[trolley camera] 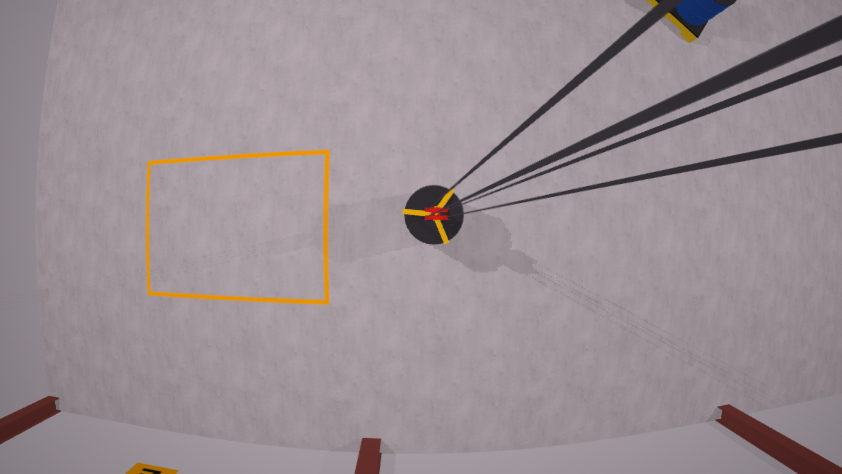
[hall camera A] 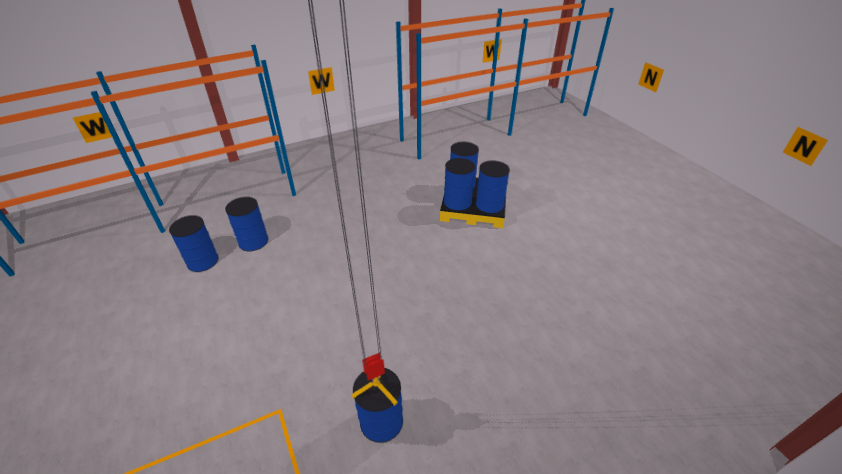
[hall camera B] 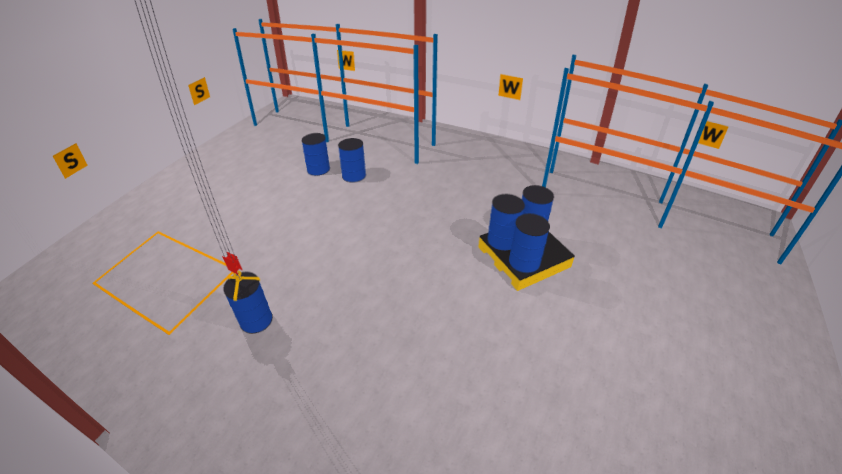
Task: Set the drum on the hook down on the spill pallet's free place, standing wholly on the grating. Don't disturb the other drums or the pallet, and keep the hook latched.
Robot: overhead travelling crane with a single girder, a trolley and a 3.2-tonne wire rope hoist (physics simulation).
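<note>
A blue drum with a black lid (hall camera A: 380, 421) (hall camera B: 253, 312) (trolley camera: 421, 229) hangs under the red hook block. My gripper (hall camera A: 375, 382) (hall camera B: 238, 275) (trolley camera: 436, 213), the hook with a yellow three-armed lifter, is shut on this drum's top. The hook latch is too small to make out. The spill pallet (hall camera A: 471, 219) (hall camera B: 556, 253) (trolley camera: 686, 35), yellow with black grating, stands well away from the hanging drum. It bears three upright blue drums; its free place shows at the right corner in hall camera B and is hidden behind drums in hall camera A.
Two blue drums (hall camera A: 195, 247) (hall camera A: 248, 226) (hall camera B: 317, 157) (hall camera B: 352, 161) stand on the floor near one rack. Two blue and orange racks (hall camera A: 418, 97) (hall camera A: 126, 161) (hall camera B: 416, 105) (hall camera B: 685, 164) stand along the W wall. A yellow outlined square (hall camera B: 132, 308) (trolley camera: 327, 229) lies beside the hanging drum.
</note>
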